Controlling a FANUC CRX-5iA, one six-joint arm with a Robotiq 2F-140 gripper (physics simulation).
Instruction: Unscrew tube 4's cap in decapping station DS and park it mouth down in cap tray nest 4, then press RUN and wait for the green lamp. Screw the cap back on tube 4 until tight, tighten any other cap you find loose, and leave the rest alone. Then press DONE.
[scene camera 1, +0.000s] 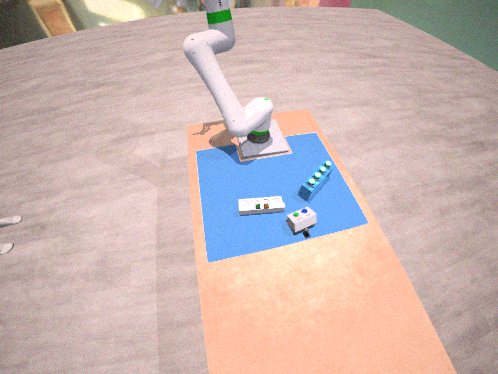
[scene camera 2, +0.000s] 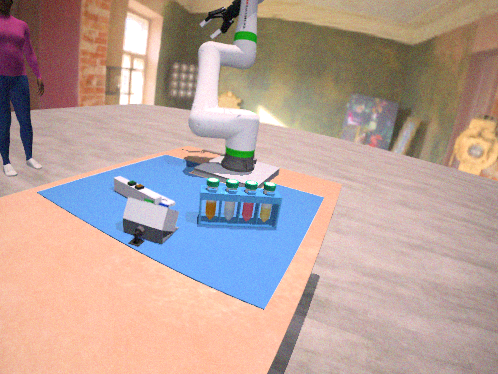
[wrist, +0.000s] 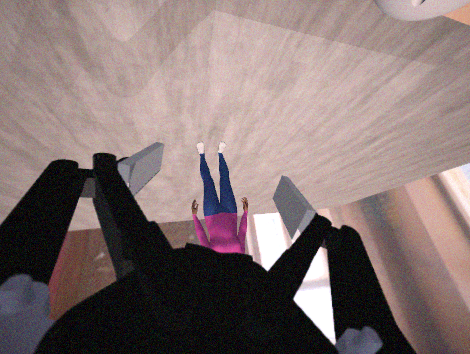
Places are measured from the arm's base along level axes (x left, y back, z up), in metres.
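Pixels of known places: gripper, fingertip midpoint: (scene camera 1: 152, 5) (scene camera 2: 206, 31) (wrist: 222, 172); arm's base, link origin: (scene camera 1: 258, 135) (scene camera 2: 237, 166).
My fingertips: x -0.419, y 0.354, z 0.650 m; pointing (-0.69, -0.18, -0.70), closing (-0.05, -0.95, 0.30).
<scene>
For each thing: its top centre in the pictures, then the offset to it from my fingertips. "spot": a spot on its surface instead. Level surfaces: height alone.
- blue rack, top centre: (scene camera 2: 241, 188) (scene camera 1: 319, 173) dx +0.585, dy -0.789, dz -0.575 m
- long white block, top centre: (scene camera 2: 142, 181) (scene camera 1: 261, 200) dx +0.267, dy -0.814, dz -0.624 m
- grey-white box, top centre: (scene camera 2: 151, 199) (scene camera 1: 303, 215) dx +0.413, dy -0.960, dz -0.594 m
- blue mat, surface height: dz -0.678 m
- orange table, surface height: dz -0.681 m
- small black piece, surface spot: (scene camera 2: 136, 238) (scene camera 1: 308, 234) spot: dx +0.421, dy -1.030, dz -0.665 m
A blue rack (scene camera 1: 306, 192) (scene camera 2: 239, 226) stands on the mat's right side in scene camera 1, holding several upright tubes with green caps on. The liquids look orange, pale, red and yellow; the tube numbers and cap tightness cannot be read. A long white block (scene camera 1: 261, 211) (scene camera 2: 125, 189), seemingly the cap tray, has round nests and small green and orange squares; no cap shows in it. A grey-white box (scene camera 1: 302, 221) (scene camera 2: 150, 215) carries a green and a blue button. My gripper (scene camera 2: 209, 28) (wrist: 222, 172) is open and empty, high above and away from them.
A blue mat (scene camera 1: 235, 175) (scene camera 2: 215, 260) lies under these objects on the orange table (scene camera 1: 300, 300) (scene camera 2: 100, 300). The arm's base plate (scene camera 1: 277, 145) is at the mat's back edge. A small black piece (scene camera 1: 306, 234) (scene camera 2: 136, 238) adjoins the button box. A person (scene camera 2: 15, 55) (wrist: 222, 230) stands beyond the table.
</scene>
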